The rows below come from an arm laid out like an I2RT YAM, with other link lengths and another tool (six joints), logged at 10 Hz.
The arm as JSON. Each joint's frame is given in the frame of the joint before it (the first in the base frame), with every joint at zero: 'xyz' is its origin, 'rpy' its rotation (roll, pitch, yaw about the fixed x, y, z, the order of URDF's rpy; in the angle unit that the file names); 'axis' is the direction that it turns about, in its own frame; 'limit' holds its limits. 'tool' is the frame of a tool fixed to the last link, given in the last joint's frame.
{
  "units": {
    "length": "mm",
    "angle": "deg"
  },
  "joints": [
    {
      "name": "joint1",
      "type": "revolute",
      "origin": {
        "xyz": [
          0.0,
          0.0,
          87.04
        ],
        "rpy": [
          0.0,
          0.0,
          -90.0
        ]
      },
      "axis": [
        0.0,
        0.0,
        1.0
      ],
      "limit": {
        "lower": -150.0,
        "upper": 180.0
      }
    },
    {
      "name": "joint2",
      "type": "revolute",
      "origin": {
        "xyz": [
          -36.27,
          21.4,
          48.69
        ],
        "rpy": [
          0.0,
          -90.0,
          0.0
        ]
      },
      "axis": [
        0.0,
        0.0,
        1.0
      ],
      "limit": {
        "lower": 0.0,
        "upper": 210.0
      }
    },
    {
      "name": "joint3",
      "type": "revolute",
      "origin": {
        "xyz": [
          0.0,
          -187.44,
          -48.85
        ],
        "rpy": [
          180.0,
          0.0,
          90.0
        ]
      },
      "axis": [
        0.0,
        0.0,
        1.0
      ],
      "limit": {
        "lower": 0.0,
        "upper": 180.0
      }
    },
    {
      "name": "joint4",
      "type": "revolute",
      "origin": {
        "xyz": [
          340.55,
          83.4,
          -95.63
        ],
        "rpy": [
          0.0,
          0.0,
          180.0
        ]
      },
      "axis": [
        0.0,
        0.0,
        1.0
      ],
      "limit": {
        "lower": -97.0,
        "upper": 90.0
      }
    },
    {
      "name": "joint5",
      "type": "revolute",
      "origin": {
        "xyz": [
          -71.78,
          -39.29,
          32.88
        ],
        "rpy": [
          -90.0,
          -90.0,
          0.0
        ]
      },
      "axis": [
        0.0,
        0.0,
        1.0
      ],
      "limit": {
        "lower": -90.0,
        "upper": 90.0
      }
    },
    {
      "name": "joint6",
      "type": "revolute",
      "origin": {
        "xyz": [
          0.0,
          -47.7,
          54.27
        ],
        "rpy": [
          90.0,
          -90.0,
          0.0
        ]
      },
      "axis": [
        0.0,
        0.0,
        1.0
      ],
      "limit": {
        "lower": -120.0,
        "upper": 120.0
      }
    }
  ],
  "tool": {
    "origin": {
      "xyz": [
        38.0,
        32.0,
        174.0
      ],
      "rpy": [
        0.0,
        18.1,
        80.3
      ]
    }
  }
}
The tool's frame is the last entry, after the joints.
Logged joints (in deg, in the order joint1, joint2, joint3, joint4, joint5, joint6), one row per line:
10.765, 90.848, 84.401, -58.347, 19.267, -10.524
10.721, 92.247, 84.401, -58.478, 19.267, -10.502
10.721, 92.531, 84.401, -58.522, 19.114, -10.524
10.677, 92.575, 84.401, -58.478, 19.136, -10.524
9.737, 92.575, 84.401, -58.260, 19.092, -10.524
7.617, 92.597, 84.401, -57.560, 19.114, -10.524
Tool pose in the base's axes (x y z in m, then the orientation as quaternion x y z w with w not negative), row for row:
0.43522, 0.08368, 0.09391, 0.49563, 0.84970, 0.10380, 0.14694
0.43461, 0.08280, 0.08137, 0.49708, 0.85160, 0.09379, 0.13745
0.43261, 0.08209, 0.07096, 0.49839, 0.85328, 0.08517, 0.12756
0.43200, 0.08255, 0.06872, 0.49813, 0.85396, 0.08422, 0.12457
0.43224, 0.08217, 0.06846, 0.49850, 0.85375, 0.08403, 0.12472
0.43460, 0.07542, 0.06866, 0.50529, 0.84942, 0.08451, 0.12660
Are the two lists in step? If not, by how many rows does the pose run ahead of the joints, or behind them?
The pose runs 1 row behind the joints: the pose in row i belongs to the joints in row i - 1.
